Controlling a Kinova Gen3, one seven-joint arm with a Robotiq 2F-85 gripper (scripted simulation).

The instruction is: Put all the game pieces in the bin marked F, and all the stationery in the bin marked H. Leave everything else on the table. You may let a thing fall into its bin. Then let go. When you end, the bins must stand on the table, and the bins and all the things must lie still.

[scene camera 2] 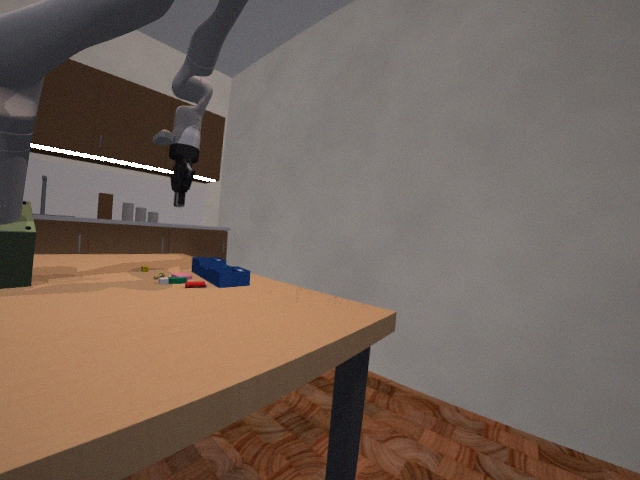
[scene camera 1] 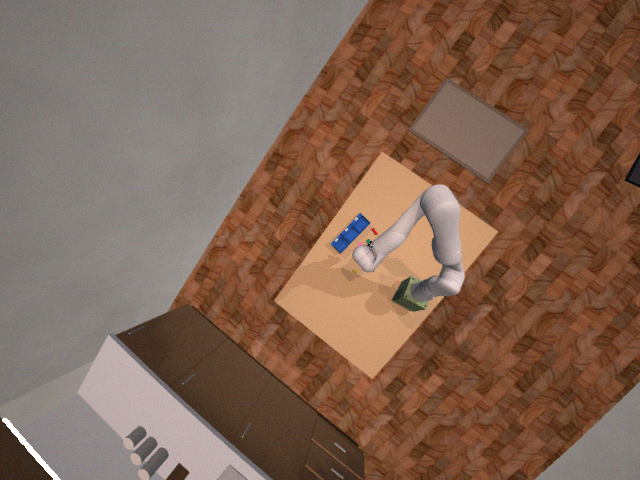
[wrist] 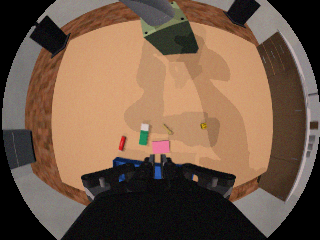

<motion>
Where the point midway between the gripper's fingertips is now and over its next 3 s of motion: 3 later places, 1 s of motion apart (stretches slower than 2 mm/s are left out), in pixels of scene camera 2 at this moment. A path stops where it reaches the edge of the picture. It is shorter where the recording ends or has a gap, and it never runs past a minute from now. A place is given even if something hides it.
The gripper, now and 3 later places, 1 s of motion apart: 178,206; 201,229; 219,255; 220,263
</motion>
